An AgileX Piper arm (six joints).
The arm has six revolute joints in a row. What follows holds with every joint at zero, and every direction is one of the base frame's.
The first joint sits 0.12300 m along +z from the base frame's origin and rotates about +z.
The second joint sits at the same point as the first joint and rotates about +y.
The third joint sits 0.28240 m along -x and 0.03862 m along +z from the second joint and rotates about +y.
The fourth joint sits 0.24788 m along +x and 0.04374 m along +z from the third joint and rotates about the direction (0.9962, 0, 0.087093).
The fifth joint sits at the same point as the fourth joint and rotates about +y.
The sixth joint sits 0.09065 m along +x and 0.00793 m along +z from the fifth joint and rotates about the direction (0.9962, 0, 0.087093).
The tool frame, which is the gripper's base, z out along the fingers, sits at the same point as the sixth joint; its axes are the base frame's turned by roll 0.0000, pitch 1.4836 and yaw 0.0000 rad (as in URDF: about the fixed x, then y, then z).
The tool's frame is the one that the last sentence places.
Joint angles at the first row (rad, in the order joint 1, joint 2, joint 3, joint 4, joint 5, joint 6):
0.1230 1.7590 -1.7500 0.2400 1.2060 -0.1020
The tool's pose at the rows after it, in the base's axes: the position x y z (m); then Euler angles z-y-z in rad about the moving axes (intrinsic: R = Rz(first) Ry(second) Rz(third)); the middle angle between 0 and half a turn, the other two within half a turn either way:
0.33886 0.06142 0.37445 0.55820 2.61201 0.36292
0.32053 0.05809 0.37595 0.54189 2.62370 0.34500
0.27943 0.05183 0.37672 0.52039 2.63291 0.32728
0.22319 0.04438 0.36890 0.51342 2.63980 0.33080
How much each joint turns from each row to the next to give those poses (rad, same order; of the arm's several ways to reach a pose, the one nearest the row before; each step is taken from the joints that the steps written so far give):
0.0000 -0.1280 0.0920 -0.0100 0.0000 0.0000
0.0000 -0.0650 0.0690 -0.0130 0.0030 0.0000
0.0000 -0.1460 0.1510 -0.0140 -0.0010 0.0050
0.0000 -0.2000 0.2040 -0.0060 0.0010 0.0110

